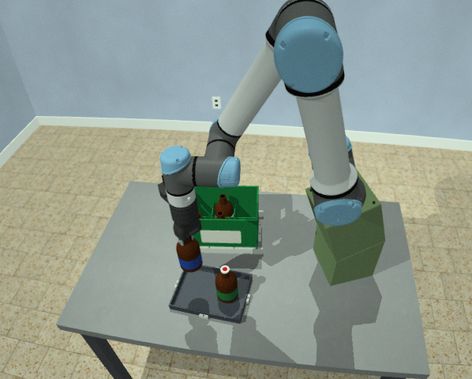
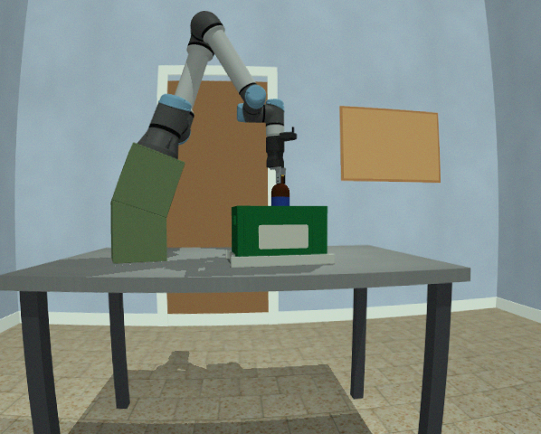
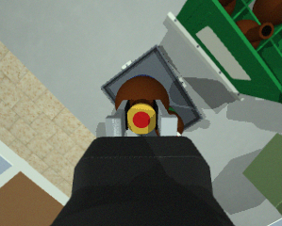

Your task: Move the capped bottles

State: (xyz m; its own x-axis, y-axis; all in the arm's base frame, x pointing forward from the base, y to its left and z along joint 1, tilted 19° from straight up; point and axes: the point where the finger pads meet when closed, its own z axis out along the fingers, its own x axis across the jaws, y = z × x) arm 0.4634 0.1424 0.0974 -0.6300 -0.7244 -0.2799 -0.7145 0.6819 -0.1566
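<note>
Right now my hand is 6 cm past the dark grey tray, 1 cm to the right of it and 28 cm above it. Round my hand: green crate (6 cm behind, 28 cm to the right, 21 cm below).
</note>
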